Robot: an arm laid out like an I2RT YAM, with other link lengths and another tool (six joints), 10 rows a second.
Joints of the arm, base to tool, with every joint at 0 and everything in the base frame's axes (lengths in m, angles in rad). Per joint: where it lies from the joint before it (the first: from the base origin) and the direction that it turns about. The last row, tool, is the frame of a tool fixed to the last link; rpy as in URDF.
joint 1: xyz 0 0 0.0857 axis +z
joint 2: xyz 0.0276 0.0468 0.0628 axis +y
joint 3: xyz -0.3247 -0.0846 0 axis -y
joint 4: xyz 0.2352 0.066 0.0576 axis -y
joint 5: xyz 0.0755 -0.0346 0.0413 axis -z
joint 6: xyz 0.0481 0 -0.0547 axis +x
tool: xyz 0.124 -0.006 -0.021 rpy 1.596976 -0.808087 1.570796
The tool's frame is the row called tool.
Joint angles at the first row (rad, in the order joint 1, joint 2, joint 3, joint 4, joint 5, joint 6):
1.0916 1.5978 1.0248 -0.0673 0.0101 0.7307
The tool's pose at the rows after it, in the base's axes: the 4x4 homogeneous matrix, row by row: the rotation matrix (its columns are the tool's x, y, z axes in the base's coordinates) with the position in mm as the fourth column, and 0 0 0 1 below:
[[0.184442 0.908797 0.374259 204.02], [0.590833 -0.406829 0.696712 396.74], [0.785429 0.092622 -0.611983 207.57], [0 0 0 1]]
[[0.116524 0.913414 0.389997 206.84], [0.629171 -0.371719 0.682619 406.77], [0.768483 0.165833 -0.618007 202.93], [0 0 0 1]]
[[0.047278 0.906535 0.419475 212.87], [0.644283 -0.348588 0.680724 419.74], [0.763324 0.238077 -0.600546 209.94], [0 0 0 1]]
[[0.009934 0.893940 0.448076 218.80], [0.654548 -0.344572 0.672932 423.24], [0.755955 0.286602 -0.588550 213.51], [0 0 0 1]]
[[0.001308 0.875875 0.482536 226.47], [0.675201 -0.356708 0.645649 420.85], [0.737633 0.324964 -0.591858 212.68], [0 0 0 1]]
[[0.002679 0.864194 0.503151 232.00], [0.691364 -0.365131 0.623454 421.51], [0.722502 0.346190 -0.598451 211.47], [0 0 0 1]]
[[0.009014 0.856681 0.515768 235.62], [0.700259 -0.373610 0.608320 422.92], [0.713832 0.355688 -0.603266 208.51], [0 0 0 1]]
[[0.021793 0.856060 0.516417 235.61], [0.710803 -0.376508 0.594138 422.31], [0.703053 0.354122 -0.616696 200.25], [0 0 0 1]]
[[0.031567 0.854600 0.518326 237.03], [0.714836 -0.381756 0.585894 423.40], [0.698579 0.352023 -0.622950 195.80], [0 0 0 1]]
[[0.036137 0.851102 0.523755 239.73], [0.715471 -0.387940 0.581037 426.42], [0.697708 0.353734 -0.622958 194.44], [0 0 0 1]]
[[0.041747 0.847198 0.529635 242.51], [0.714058 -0.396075 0.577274 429.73], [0.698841 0.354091 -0.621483 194.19], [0 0 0 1]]
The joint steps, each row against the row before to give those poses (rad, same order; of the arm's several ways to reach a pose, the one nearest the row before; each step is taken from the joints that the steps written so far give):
0.0206 0.0248 -0.0114 0.0202 0.0431 -0.0645
0.0210 0.0393 0.0294 0.0027 0.0366 -0.0660
0.0179 0.0290 0.0476 0.0023 0.0416 -0.0606
0.0053 0.0107 0.0168 0.0068 0.0336 -0.0378
-0.0007 0.0103 0.0126 -0.0110 0.0423 -0.0198
0.0004 0.0167 0.0222 -0.0180 0.0286 -0.0073
0.0007 0.0165 0.0125 -0.0057 0.0187 0.0016
0.0019 0.0145 -0.0045 -0.0004 0.0080 0.0087
-0.0003 0.0133 0.0038 0.0000 0.0050 0.0073
-0.0004 0.0141 0.0126 0.0000 0.0069 0.0034
-0.0004 0.0130 0.0149 -0.0015 0.0068 0.0054

